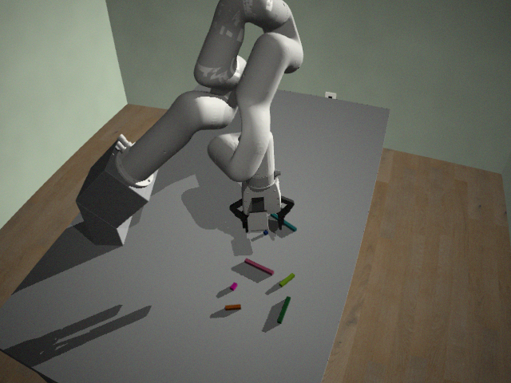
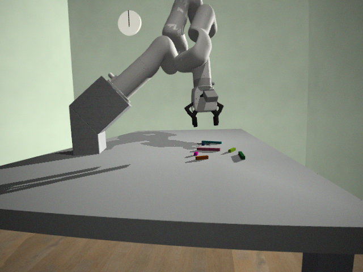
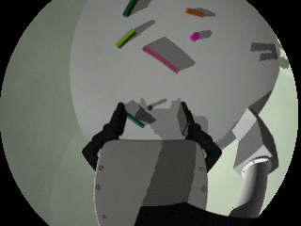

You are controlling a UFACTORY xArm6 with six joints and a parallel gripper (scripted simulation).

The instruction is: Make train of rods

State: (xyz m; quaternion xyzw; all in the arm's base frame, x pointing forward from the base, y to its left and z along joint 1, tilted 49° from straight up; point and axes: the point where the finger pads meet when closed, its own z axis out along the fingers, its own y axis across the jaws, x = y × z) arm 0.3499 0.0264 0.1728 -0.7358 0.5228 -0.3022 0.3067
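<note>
My gripper is now 9 cm above the pink rod, 7 cm to the left of it and 2 cm short of it. Round my hand: blue rod 9 cm below, 5 cm to the left, 2 cm behind; then lime rod 11 cm ahead, 9 cm below, 8 cm to the right; then turquoise rod 12 cm to the left, 9 cm below, 1 cm ahead.
</note>
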